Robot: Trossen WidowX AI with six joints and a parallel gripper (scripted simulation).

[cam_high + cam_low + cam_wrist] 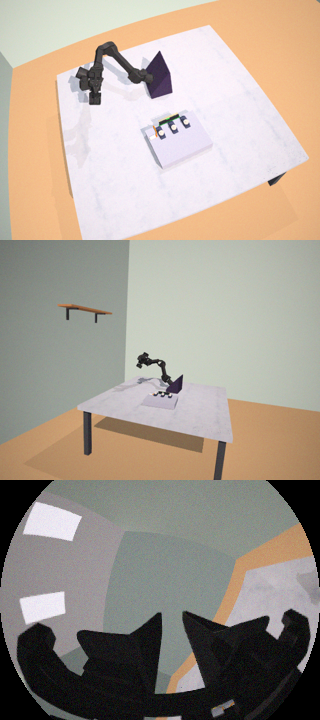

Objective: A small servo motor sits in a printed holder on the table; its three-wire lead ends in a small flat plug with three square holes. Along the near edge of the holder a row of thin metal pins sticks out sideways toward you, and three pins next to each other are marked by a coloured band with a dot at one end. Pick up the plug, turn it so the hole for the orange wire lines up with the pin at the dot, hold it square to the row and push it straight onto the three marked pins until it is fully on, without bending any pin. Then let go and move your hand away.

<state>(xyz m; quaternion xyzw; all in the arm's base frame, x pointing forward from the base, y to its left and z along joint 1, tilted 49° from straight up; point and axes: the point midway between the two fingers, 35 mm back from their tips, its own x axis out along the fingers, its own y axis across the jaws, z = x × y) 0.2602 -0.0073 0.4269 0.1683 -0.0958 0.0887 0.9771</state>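
My gripper tip is now 320 mm above the green band, 310 mm to the right of it and 70 mm short of it. From my gripper tip the other things lie so: printed holder: 360 mm below, 320 mm to the left, 220 mm ahead.
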